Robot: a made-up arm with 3 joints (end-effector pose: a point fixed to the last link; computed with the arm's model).
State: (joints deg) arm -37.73 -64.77 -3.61
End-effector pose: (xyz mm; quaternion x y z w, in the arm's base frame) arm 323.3 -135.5 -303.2 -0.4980 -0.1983 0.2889 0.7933
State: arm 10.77 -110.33 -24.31
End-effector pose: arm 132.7 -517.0 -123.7 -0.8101 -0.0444 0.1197 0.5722
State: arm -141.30 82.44 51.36
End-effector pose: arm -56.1 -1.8 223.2 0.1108 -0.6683 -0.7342 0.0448
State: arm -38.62 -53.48 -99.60
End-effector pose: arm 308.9 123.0 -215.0 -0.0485 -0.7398 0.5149 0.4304
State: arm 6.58 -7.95 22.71
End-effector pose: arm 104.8 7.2 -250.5 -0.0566 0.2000 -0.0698 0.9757
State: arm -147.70 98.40 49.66
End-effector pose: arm -24.8 46.0 275.5 0.0725 -0.7362 -0.6580 0.1404
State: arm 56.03 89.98 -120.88
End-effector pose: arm 29.6 -340.6 250.0 0.0190 -0.7069 -0.7068 0.0192
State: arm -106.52 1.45 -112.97
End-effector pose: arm -140.3 280.2 -13.4 0.6723 -0.4931 0.4361 0.3387
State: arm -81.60 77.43 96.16
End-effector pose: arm 58.3 2.6 228.2 -0.0630 0.7125 0.6929 0.0905
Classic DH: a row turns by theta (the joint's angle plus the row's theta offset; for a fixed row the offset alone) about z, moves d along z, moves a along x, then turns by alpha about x. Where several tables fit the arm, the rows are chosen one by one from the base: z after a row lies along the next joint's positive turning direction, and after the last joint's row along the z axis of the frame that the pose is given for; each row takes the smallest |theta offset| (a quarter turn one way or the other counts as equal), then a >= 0, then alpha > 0; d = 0 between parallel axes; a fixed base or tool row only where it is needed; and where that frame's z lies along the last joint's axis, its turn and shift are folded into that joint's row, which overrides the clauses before.
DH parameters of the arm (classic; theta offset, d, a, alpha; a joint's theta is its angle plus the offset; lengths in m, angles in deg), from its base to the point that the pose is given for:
base (fixed): 0 0 0 180
joint 1: 90 -0.015 0.181 90
joint 2: 90 0.165 0.093 -90
joint 3: 90 0.235 0.002 -90
tool (fixed): 180 -0.155 0 0

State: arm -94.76 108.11 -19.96
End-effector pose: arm 8.5 217.5 312.8 0.6148 0.5178 0.3304 0.4947
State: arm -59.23 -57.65 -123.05
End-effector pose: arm 206.3 221.7 -189.0 0.1807 -0.7831 0.5749 0.1537
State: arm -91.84 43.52 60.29
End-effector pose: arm -106.0 26.0 54.9 -0.1120 0.5548 0.7065 0.4250
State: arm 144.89 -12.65 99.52
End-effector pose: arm 9.3 -35.0 -100.3 0.7019 0.2967 -0.6375 0.1135
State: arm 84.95 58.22 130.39
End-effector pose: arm -60.4 -53.8 219.5 0.6861 0.4471 0.0782 0.5686
